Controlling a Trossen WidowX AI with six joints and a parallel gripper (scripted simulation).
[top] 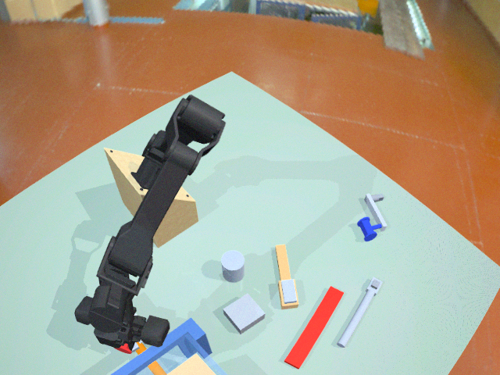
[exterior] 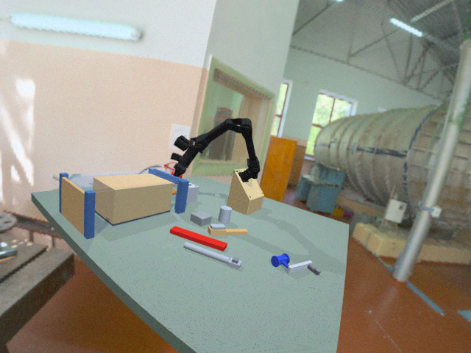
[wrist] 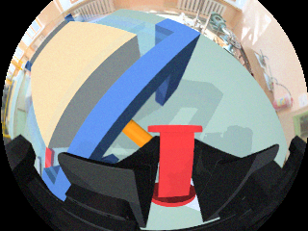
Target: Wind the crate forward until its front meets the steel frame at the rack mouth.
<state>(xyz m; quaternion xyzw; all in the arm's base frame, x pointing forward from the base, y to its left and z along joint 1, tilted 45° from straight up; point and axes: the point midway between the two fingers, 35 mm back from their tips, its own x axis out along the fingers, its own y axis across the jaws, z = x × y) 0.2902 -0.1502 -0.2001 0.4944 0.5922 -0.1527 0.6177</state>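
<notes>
Right now my gripper tip is 50 mm past the winch handle, 10 mm to the right of it and 30 mm above it. Also, from my gripper tip: pale grey winch (130 mm behind, 10 mm to the left, 100 mm below); then red knob (10 mm behind, 10 mm to the left); then blue frame (50 mm ahead, 20 mm to the left, 30 mm below).
</notes>
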